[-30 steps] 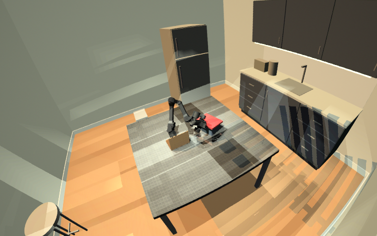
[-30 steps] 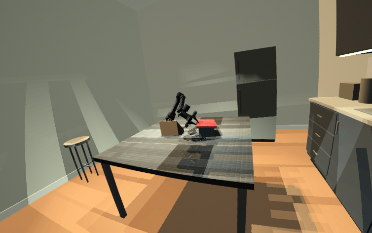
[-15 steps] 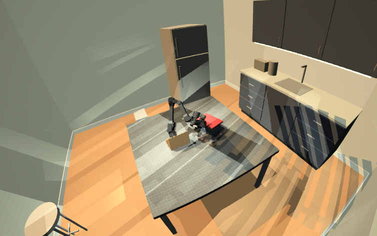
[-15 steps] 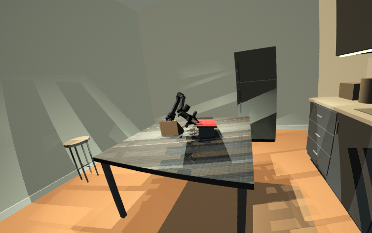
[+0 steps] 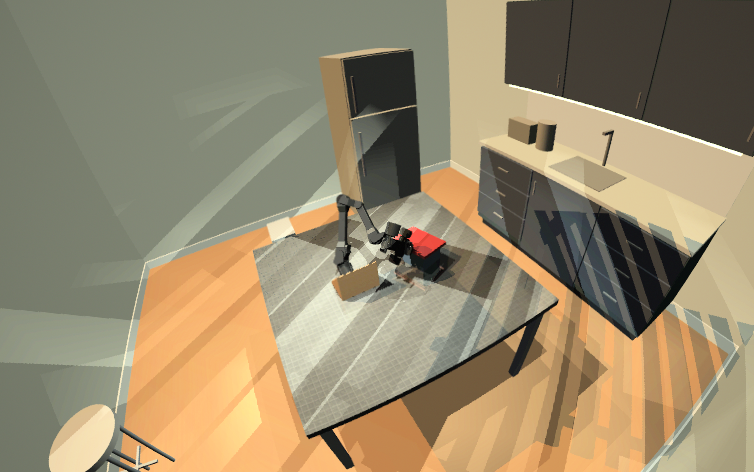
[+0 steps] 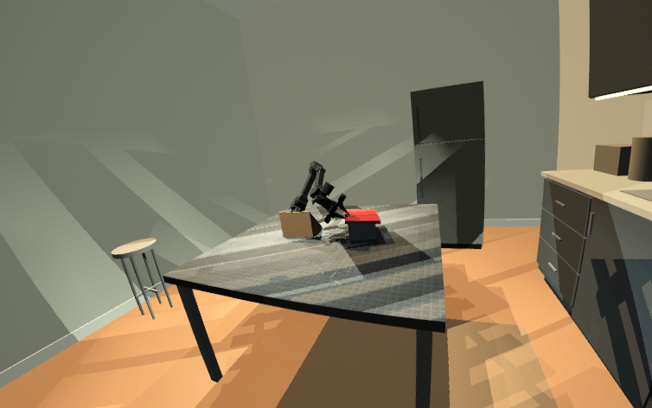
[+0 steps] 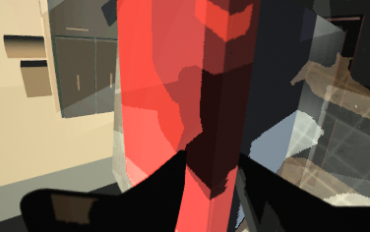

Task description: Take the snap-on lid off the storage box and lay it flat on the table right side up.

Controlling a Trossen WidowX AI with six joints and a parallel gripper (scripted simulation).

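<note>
Right now the lid is 7 cm ahead of my gripper tip and 2 cm to the left of it. Also, from my gripper tip: storage box (7 cm ahead, 6 cm below, 2 cm to the left).
</note>
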